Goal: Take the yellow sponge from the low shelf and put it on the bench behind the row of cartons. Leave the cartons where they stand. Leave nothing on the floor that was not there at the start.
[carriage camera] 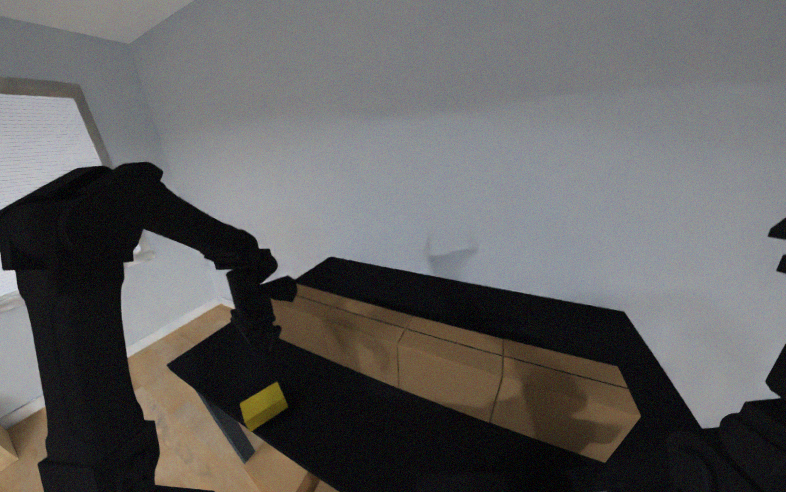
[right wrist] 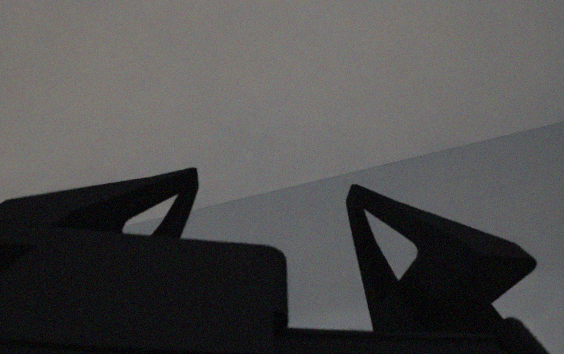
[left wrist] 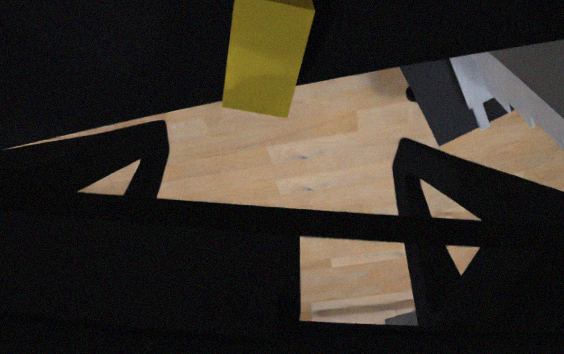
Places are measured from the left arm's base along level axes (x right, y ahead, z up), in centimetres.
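Pixels of known places: left gripper, fingertip midpoint: [carriage camera: 261, 347] [left wrist: 282, 143]; right gripper, fingertip midpoint: [right wrist: 275, 184].
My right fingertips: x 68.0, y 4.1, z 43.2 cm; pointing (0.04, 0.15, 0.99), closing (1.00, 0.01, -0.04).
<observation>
Ahead of a thing's pixels: the offset from my right fingertips to its top centre. "spot": to the spot under its first point. Level surfaces: height alone.
The yellow sponge @(dx -72.3, dy +24.5, dz -61.3 cm) [carriage camera: 263, 404] [left wrist: 267, 57] rests on the black bench @(dz -65.8 cm) [carriage camera: 377, 429], in front of the cartons, at the front edge near the left end. In the left wrist view part of it reaches across the edge line; whether it overhangs is unclear. My left gripper [carriage camera: 263, 345] [left wrist: 282, 143] is open and empty, above the bench and apart from the sponge. The row of brown cartons @(dx -21.9, dy +31.7, dz -47.8 cm) [carriage camera: 446, 371] stands along the bench, with a black strip of bench top behind it. My right gripper [carriage camera: 779, 248] [right wrist: 275, 184] is open and empty, raised at the far right. The low shelf cannot be made out clearly.
A pale wall [carriage camera: 493, 185] rises behind the bench. A grey bench leg @(spot: dx -107.3, dy +39.0, dz -104.3 cm) [carriage camera: 229, 426] stands below the front left part, beside the wooden floor @(dz -157.3 cm) [carriage camera: 179, 400] [left wrist: 310, 167]. A light brown object [carriage camera: 5, 449] shows at the lower left. Grey and white parts [left wrist: 430, 100] show in the left wrist view.
</observation>
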